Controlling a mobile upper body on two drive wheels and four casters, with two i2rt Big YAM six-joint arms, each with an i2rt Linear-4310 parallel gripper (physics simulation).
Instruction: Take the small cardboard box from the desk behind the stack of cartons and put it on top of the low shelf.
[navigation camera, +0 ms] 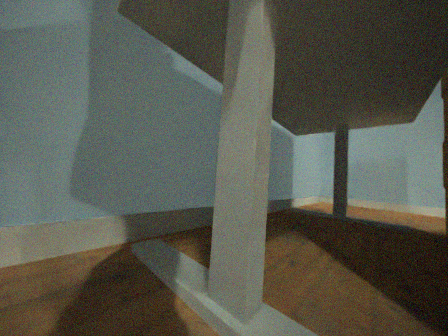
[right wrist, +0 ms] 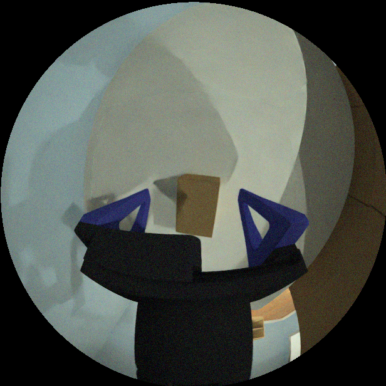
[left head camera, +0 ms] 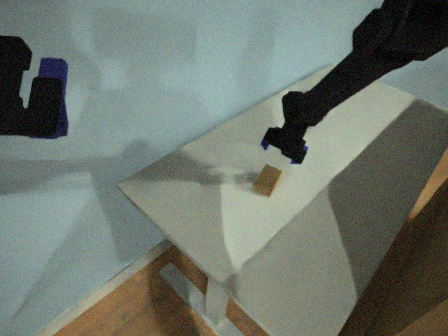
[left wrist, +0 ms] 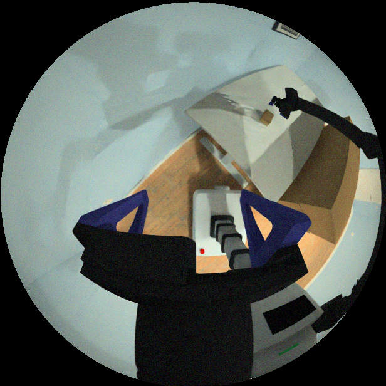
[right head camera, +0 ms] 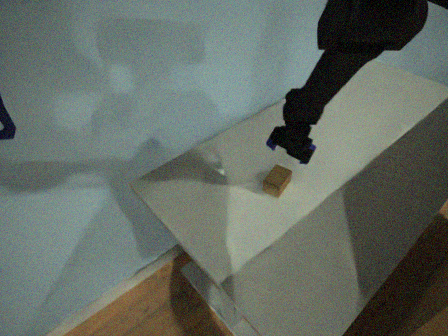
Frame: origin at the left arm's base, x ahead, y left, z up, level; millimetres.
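Seen in the pictures: left gripper, fingertip midpoint: [left head camera: 15,127]; right gripper, fingertip midpoint: [left head camera: 278,155] [right head camera: 287,155].
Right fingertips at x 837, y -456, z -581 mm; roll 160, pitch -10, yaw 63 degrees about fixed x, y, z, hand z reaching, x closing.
Note:
Offsets run from my right fingertips to a thing's top centre. "pt": to the spot under its first point. Level surfaces: height alone.
The small cardboard box @[26 mm left, 33 mm back, 58 mm down] [left head camera: 267,180] [right head camera: 277,181] [left wrist: 266,117] [right wrist: 198,206] rests on the pale desk @[108 mm down] [left head camera: 295,270] [right head camera: 290,270] [left wrist: 272,175] [right wrist: 255,100]. My right gripper [left head camera: 281,153] [right head camera: 289,152] [left wrist: 274,108] [right wrist: 193,193] is open and empty above the desk, close to the box. In the right wrist view the box shows between and beyond the spread fingers. My left gripper [left wrist: 193,194] is open and empty, away from the desk. Large brown cartons [left head camera: 410,270] [left wrist: 320,170] [right wrist: 345,250] stand along one side of the desk. The low shelf does not show.
A blue wall [left head camera: 100,150] [right head camera: 100,225] runs along the desk's far edge. A white desk leg @[pt 175 mm left, 248 mm back, 588 mm down] [navigation camera: 242,175] stands on a floor bar [navigation camera: 200,300] below the desk. My white base [left wrist: 204,205] is near the desk's corner. Small cartons [right wrist: 257,327] show farther off.

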